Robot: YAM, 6 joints.
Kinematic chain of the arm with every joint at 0, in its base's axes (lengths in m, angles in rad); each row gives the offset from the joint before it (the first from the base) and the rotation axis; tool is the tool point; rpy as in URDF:
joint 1: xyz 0 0 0.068 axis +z
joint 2: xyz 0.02 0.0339 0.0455 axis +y
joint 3: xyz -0.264 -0.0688 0 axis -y
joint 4: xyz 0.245 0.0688 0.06 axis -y
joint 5: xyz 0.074 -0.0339 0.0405 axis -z
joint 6: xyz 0.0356 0 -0.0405 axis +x
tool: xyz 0 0 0 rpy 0 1.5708 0
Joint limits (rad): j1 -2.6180..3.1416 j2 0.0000..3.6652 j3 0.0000..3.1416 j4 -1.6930..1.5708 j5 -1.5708..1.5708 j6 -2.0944..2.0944
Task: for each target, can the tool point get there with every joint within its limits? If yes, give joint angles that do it. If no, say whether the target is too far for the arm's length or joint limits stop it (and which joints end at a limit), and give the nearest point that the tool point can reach.
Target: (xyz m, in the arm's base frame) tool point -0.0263 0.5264 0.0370
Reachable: yes | joints 1.5910 2.6819 2.0597 -0.6004 -0.4567 0.7984
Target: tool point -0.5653 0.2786 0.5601
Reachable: no: too far | nearest point -0.4709 0.2321 0.4831 | short by 0.130 m
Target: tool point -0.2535 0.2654 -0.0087
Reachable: yes | joints 2.3643 2.4322 0.8189 1.1636 0.3267 -0.3643
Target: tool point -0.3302 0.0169 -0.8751
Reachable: no: too far | nearest point -0.2827 0.0145 -0.3787 | short by 0.499 m
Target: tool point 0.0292 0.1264 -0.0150
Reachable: yes | joints 1.4078 2.3730 0.6026 -0.7860 0.2354 1.1997
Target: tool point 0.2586 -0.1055 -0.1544
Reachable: yes | joints -0.3209 2.8304 0.9074 0.6998 0.5495 -0.6851
